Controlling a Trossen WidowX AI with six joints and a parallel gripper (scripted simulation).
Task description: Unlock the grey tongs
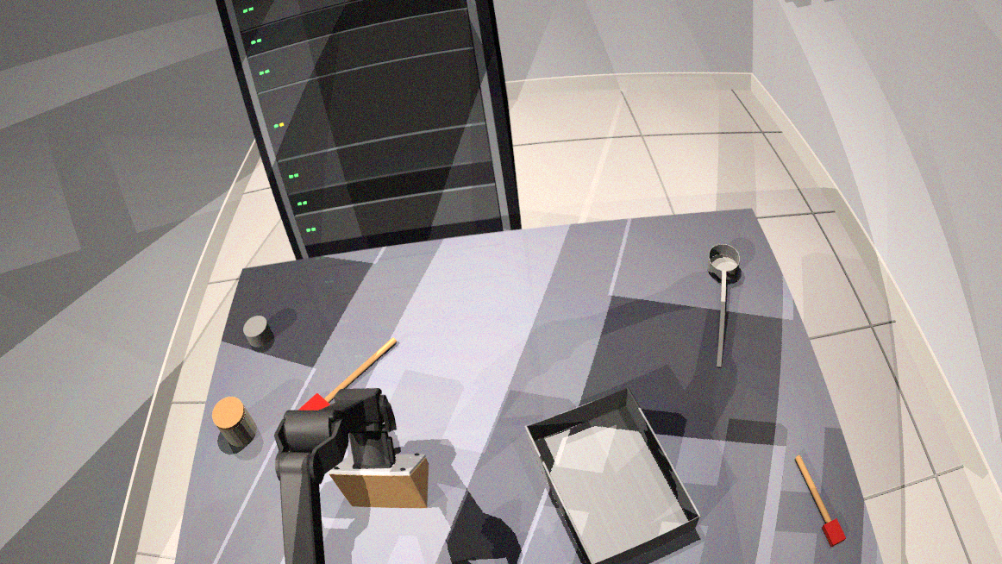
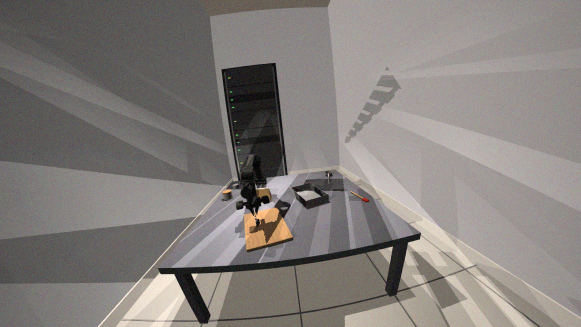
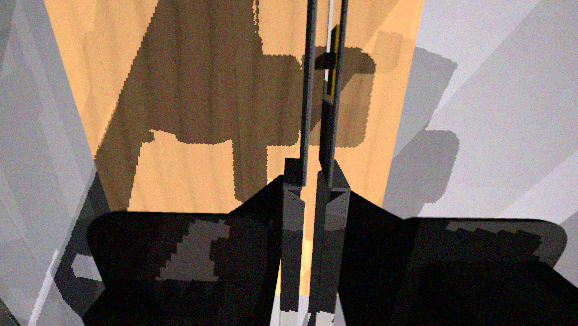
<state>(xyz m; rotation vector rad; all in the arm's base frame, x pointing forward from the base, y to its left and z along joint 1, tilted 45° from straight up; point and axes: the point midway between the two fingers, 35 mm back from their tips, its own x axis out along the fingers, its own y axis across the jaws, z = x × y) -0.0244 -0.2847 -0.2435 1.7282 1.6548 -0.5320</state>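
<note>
My gripper tip is now 80 mm above the wooden board and 40 mm short of it. From my gripper tip the other things lie so: roasting tin: 400 mm ahead, 310 mm to the left, 60 mm below; then tan-topped can: 530 mm to the left, 300 mm behind, 50 mm below; then white cylinder: 800 mm to the left, 280 mm behind, 70 mm below.
</note>
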